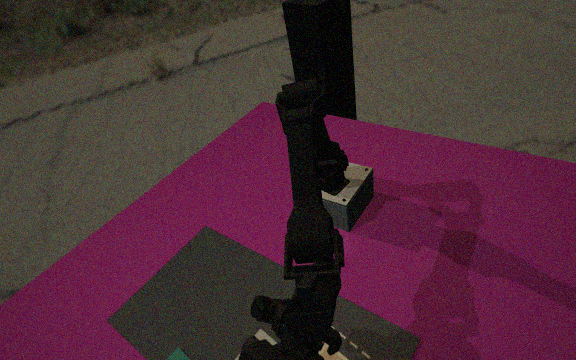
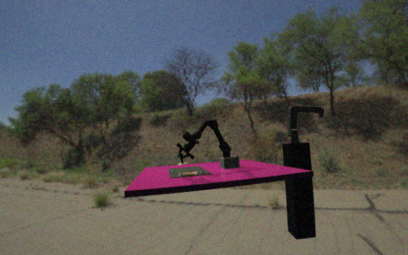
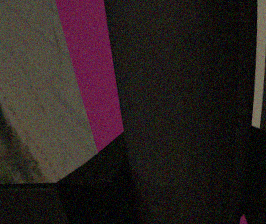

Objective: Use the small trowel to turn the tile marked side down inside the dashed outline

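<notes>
The teal patch is 190 mm to the right of my gripper tip, 130 mm below it and 90 mm ahead of it. Round my gripper tip: dark trowel: 30 mm behind, 10 mm below; dark grey mat: 200 mm to the right, 150 mm below, 50 mm behind; tile: 130 mm below, 90 mm behind, 20 mm to the left.
</notes>
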